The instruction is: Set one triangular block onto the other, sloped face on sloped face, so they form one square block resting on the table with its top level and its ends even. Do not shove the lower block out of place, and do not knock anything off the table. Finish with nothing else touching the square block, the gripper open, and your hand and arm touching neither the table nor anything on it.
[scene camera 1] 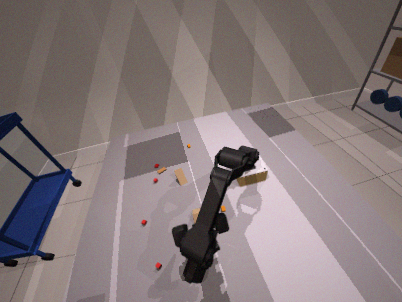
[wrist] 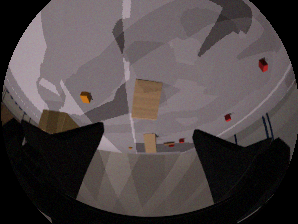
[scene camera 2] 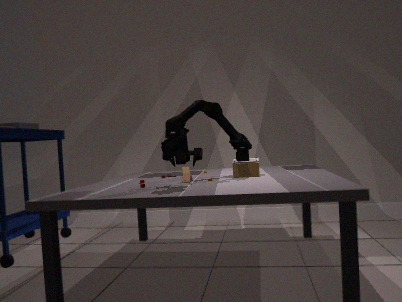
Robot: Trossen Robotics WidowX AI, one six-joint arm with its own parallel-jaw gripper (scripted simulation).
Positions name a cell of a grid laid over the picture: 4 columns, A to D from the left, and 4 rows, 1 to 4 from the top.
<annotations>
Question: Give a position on a tan triangular block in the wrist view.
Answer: At B2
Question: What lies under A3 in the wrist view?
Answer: My gripper.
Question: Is my gripper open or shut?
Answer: Open.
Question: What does my gripper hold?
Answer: Nothing.
</annotations>
